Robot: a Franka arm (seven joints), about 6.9 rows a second.
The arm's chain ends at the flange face. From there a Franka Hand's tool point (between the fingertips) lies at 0.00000 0.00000 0.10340 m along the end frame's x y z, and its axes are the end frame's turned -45 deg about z.
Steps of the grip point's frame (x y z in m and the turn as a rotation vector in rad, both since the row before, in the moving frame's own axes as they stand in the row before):
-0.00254 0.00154 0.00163 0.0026 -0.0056 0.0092
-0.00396 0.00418 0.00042 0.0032 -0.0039 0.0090
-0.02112 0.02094 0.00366 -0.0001 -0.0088 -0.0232
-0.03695 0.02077 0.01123 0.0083 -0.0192 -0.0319
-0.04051 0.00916 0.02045 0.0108 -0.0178 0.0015
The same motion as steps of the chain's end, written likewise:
-0.00011 0.00267 0.00163 -0.0021 -0.0058 0.0092
0.00067 0.00571 0.00042 -0.0005 -0.0050 0.0090
0.00050 0.02908 0.00366 -0.0063 -0.0062 -0.0232
-0.00944 0.03999 0.01125 -0.0077 -0.0194 -0.0319
-0.02008 0.03461 0.02047 -0.0049 -0.0202 0.0015

